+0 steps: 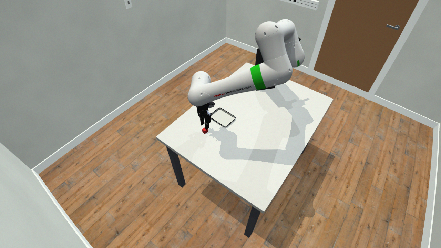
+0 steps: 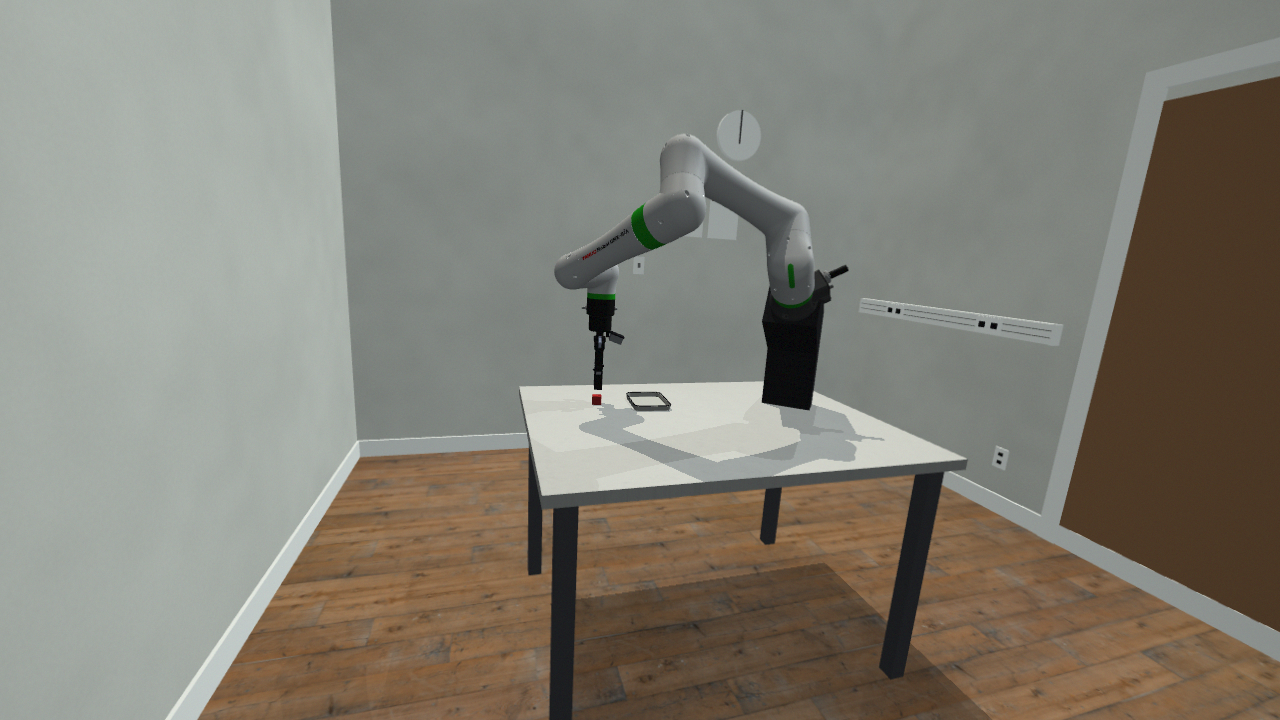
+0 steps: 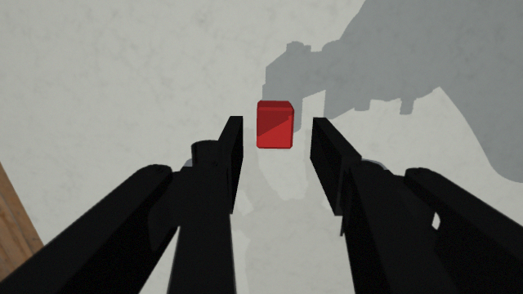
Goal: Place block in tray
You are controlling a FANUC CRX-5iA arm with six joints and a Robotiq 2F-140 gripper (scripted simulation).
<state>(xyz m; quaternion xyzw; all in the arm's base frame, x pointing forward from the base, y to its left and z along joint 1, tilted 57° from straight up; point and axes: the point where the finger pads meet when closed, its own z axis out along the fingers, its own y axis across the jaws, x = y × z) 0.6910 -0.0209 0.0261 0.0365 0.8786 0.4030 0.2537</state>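
Right now my hand is 7 cm above the red block. Also, from my hand: white tray (17 cm behind, 8 cm below, 4 cm to the right).
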